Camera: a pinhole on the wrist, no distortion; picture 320 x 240 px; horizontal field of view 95.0 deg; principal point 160.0 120.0 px. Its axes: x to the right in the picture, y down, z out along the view. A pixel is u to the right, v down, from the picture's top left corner.
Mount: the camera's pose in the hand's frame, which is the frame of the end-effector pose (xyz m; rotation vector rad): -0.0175 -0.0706 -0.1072 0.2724 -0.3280 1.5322
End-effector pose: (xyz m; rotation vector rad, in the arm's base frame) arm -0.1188 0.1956 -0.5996 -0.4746 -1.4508 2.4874
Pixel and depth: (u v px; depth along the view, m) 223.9 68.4 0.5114
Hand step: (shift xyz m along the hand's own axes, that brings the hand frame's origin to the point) 0.1452 -0.0594 0.4558
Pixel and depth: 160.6 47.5 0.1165
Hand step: 0.0356 -0.1151 0.0027
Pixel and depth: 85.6 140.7 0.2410
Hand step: -0.0619 -0.2733 0.0693
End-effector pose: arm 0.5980 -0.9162 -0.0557 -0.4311 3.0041 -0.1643
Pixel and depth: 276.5 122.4 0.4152
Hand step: -0.0367 0.0802 0.4009
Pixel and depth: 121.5 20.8 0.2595
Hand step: 0.1474 -0.2350 0.1133
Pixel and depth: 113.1 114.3 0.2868
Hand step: -0.0182 -0.2631 0.1246
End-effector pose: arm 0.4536 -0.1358 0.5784 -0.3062 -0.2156 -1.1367
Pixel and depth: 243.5 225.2 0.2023
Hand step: -0.1690 -0.0360 0.1189
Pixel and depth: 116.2 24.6 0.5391
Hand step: 0.3109 -0.4298 0.3431
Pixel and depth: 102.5 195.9 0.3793
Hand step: -0.2296 -0.3457 0.1825
